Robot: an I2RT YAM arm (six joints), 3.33 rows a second.
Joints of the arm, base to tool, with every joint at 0 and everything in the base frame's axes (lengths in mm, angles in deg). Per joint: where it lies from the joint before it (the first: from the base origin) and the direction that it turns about. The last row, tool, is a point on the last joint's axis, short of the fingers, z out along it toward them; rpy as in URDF.
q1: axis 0 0 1 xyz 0.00 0.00 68.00
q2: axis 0 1 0 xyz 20.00 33.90 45.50
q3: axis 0 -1 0 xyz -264.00 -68.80 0.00
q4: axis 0 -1 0 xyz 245.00 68.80 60.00
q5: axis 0 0 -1 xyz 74.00 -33.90 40.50
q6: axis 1 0 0 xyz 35.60 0.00 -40.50
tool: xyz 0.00 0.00 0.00 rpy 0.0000 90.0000 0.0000
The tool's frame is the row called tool.
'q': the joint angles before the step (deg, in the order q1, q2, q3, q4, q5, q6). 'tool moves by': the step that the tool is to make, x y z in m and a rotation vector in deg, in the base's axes. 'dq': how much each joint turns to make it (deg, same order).
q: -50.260 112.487 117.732 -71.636 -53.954 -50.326
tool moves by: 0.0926 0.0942 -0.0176 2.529 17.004 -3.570
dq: 19.779 1.978 -0.050 4.476 18.338 24.173
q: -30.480 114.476 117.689 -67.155 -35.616 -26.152
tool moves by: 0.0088 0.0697 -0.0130 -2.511 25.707 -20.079
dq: 11.306 -0.010 -0.015 -11.863 23.410 26.758
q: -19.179 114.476 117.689 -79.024 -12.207 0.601
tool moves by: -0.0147 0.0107 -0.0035 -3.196 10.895 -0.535
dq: 1.416 -0.009 -0.001 -9.209 6.710 0.848
